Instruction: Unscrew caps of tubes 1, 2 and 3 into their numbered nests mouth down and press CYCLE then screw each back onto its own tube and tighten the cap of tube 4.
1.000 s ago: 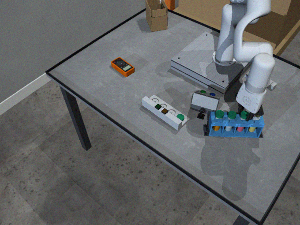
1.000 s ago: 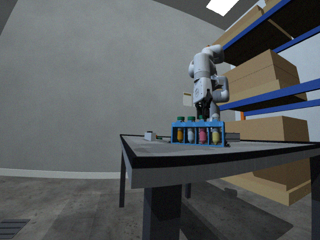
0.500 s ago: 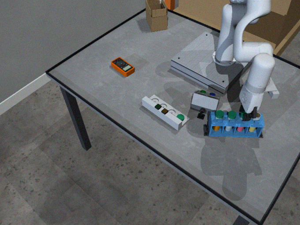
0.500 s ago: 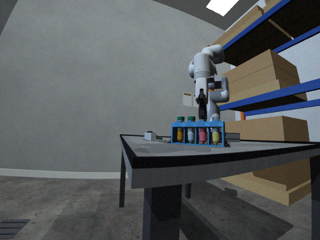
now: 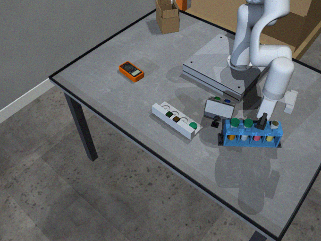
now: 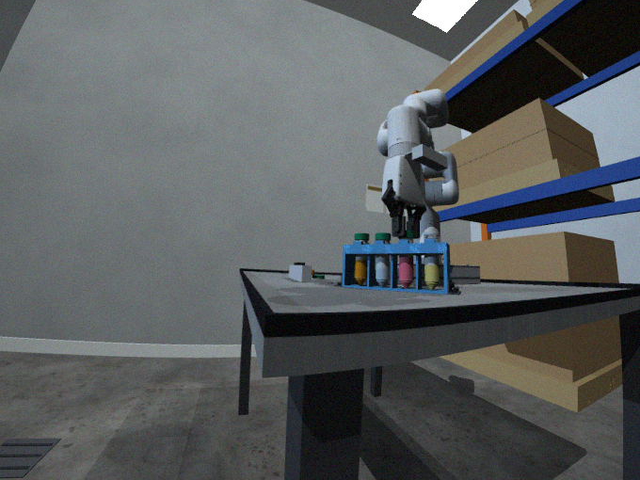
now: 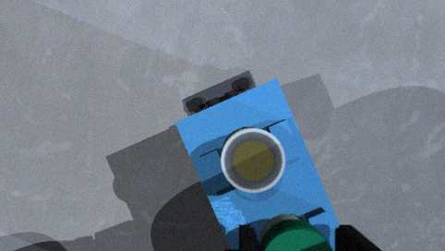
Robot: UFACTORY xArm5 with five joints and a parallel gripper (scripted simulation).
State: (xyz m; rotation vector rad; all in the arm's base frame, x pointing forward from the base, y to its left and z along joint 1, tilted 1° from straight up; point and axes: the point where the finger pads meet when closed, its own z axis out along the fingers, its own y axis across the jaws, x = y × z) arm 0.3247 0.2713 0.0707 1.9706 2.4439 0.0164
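The threaded neck is 40 mm to the right of my hand, 30 mm ahead of it and 10 mm below it. From my hand the other things lie so: green key: 230 mm to the right, 60 mm below, 50 mm behind; then blue key: 180 mm to the right, 60 mm below, 60 mm behind; then key housing: 210 mm to the right, 80 mm below, 40 mm behind.
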